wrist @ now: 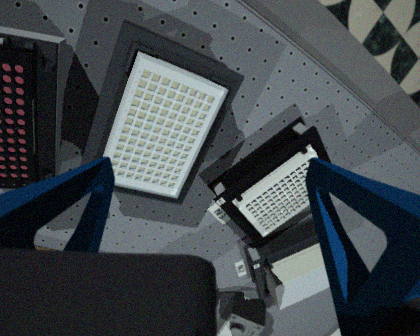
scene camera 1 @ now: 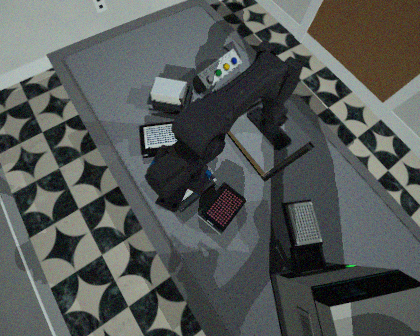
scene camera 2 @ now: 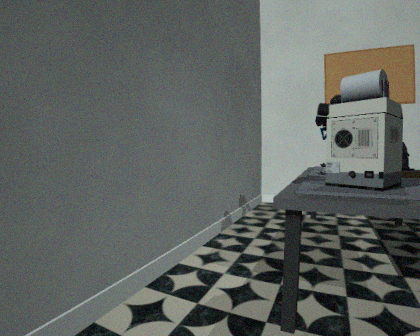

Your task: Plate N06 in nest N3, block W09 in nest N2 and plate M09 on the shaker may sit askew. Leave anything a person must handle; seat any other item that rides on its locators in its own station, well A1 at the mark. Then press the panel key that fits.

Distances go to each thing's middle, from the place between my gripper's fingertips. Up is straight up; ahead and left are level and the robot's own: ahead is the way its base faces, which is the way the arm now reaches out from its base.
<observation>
My hand is 140 mm above the red-welled plate (scene camera 1: pixel 222 210), 130 mm to the right of it and 90 mm past it.
</observation>
